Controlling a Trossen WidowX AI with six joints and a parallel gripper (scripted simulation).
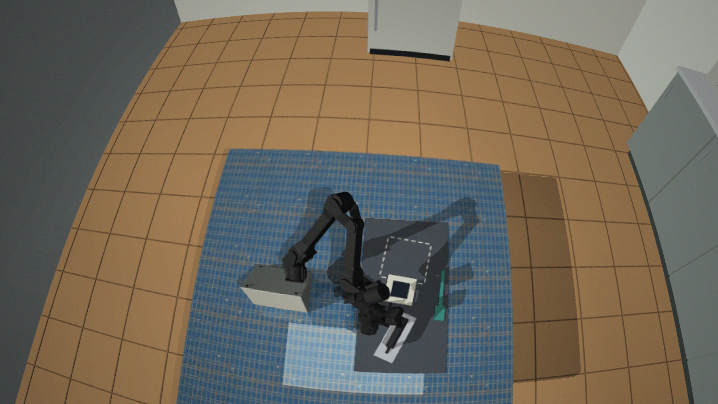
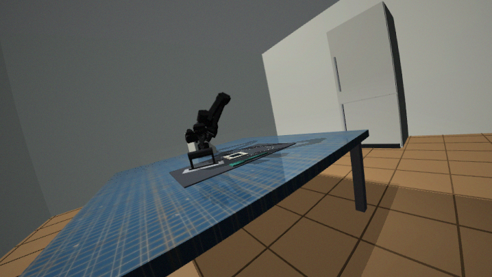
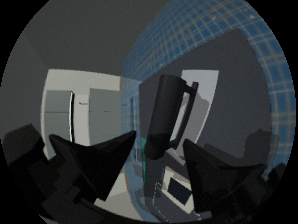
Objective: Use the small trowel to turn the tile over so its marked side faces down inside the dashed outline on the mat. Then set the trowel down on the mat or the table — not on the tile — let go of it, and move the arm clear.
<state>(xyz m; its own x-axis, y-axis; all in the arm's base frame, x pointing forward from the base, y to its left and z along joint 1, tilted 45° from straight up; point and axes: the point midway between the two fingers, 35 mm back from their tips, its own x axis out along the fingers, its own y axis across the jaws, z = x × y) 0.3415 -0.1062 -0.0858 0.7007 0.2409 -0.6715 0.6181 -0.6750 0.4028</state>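
Right now my gripper tip is 10 mm short of the white tile, 170 mm to the right of it and 80 mm above it. Also, from my gripper tip: teal trowel: 170 mm ahead, 130 mm to the left, 80 mm below.
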